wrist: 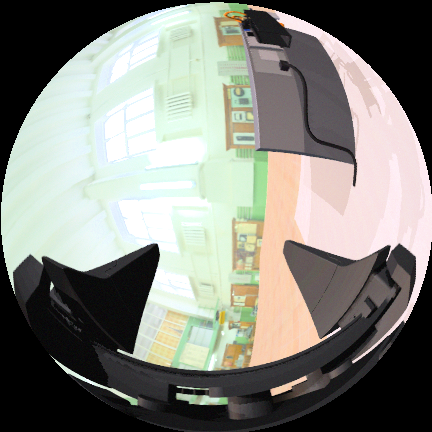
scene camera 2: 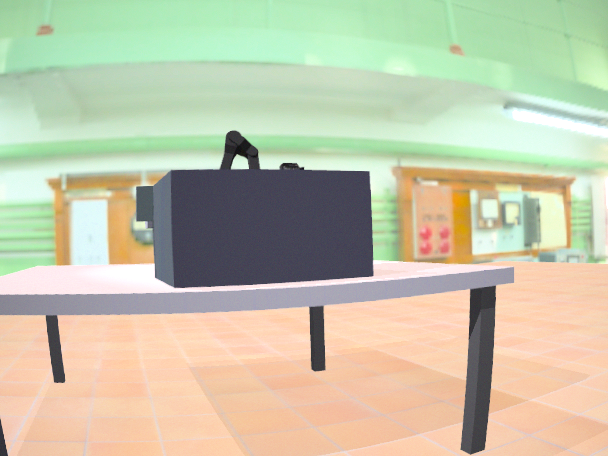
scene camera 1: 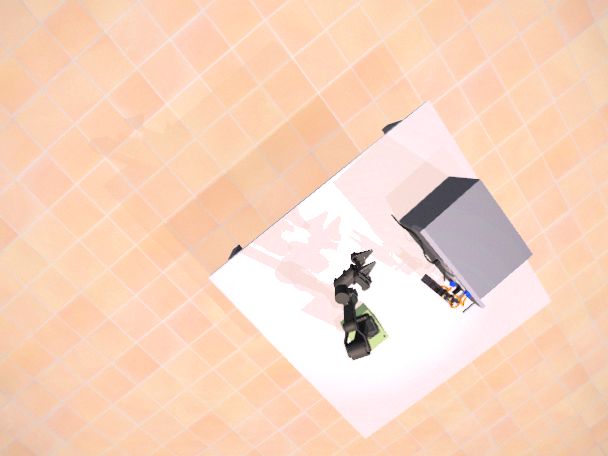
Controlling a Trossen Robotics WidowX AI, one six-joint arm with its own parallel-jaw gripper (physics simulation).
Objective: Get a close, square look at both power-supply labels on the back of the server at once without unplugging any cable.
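Places are measured from the arm's base along level axes (x ahead, y left, z up), in millimetres.
Where they show: gripper, fingertip midpoint: point(wrist: 223, 249) point(scene camera 1: 374, 255); arm's base, link origin: point(scene camera 1: 371, 329).
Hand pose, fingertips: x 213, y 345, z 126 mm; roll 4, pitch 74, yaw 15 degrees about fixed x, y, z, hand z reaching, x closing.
Note:
Each offset is from my fingertips to the top centre of the thing. "spot": to the spot under its first point.
The server point(scene camera 1: 477, 235) point(scene camera 2: 270, 227) point(wrist: 279, 115) is a large grey box on the table. Its back faces the arm in scene camera 1 and shows obliquely at the upper right of the wrist view. A black cable point(wrist: 307, 110) runs from a plug @(209 mm ahead, 259 mm right, 93 mm down) point(wrist: 284, 65) on the back, beside a lighter patch @(spot: 221 mm ahead, 305 mm right, 82 mm down) point(wrist: 270, 53). A black box point(wrist: 267, 27) and orange cables point(wrist: 234, 16) stand out near the top edge and hide part of the back. No label can be read. My gripper point(scene camera 1: 373, 256) point(wrist: 223, 249) is open and empty, apart from the server.
The white table point(scene camera 1: 400, 385) point(scene camera 2: 420, 281) carries the server and arm. The arm stands by a green plate point(scene camera 1: 381, 339). In scene camera 1, a dark bar @(spot: 137 mm ahead, 329 mm right, 99 mm down) point(scene camera 1: 432, 283), orange loops @(spot: 143 mm ahead, 425 mm right, 9 mm down) point(scene camera 1: 455, 305) and blue connectors @(spot: 208 mm ahead, 388 mm right, 94 mm down) point(scene camera 1: 452, 283) stick out behind the server's near corner.

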